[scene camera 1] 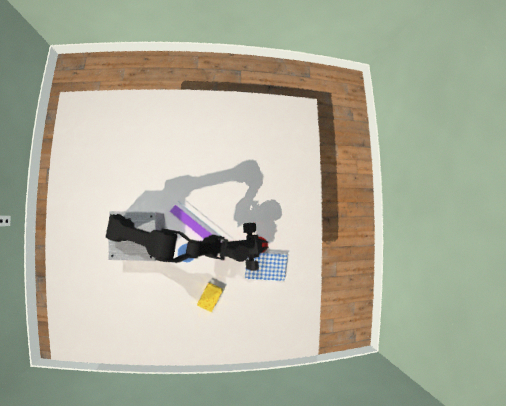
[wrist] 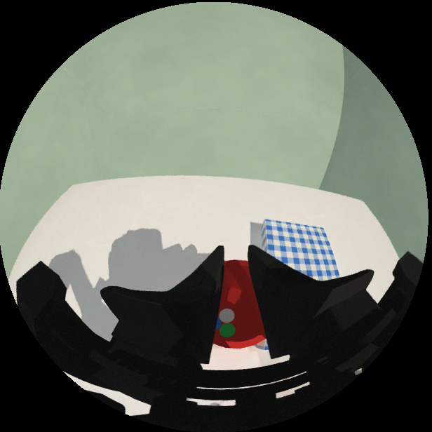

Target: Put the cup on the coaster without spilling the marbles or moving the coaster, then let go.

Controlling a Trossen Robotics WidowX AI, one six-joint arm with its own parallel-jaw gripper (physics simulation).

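Frame: origin at the arm's base, x right, y ahead, z up, level; metres.
Where they show: gripper, between the fingertips: [scene camera 1: 267, 244]; arm's base, origin of its link: [scene camera 1: 123, 227].
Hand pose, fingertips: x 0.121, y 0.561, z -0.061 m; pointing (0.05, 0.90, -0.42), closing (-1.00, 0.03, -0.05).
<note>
Things, the pixels of their centre, and the offset from my fingertips. Level surfaces: height alone.
- red cup, middle of its body: [scene camera 1: 258, 244] dx +0.002, dy -0.033, dz -0.051 m
- blue-and-white checked block, middle of its body: [scene camera 1: 265, 266] dx +0.107, dy -0.004, dz -0.072 m
- yellow block, middle of its body: [scene camera 1: 210, 297] dx +0.216, dy -0.264, dz -0.069 m
- long purple block, middle of its body: [scene camera 1: 200, 227] dx -0.095, dy -0.277, dz -0.072 m
- white table, height of its surface: dz -0.084 m
The red cup [scene camera 1: 263, 244] [wrist: 241, 305] shows partly beyond my gripper, beside the checked block. In the wrist view a grey marble [wrist: 226, 315], a green marble [wrist: 227, 330] and part of a blue marble [wrist: 218, 324] lie inside it. My gripper [scene camera 1: 259, 245] [wrist: 235, 250] is mostly shut, with a narrow gap between its fingertips. The fingers overlap the cup in view and hide both its sides; no grip on it shows. A round blue disc [scene camera 1: 185, 253], which looks like the coaster, shows partly under the arm near the base in the scene view.
A blue-and-white checked block [scene camera 1: 272, 267] [wrist: 300, 247] lies right beside the cup. A yellow block [scene camera 1: 210, 296] lies on the near side of the arm. A long purple block [scene camera 1: 190, 222] lies diagonally on the arm's other side, near the coaster. The white table [scene camera 1: 125, 130] carries them.
</note>
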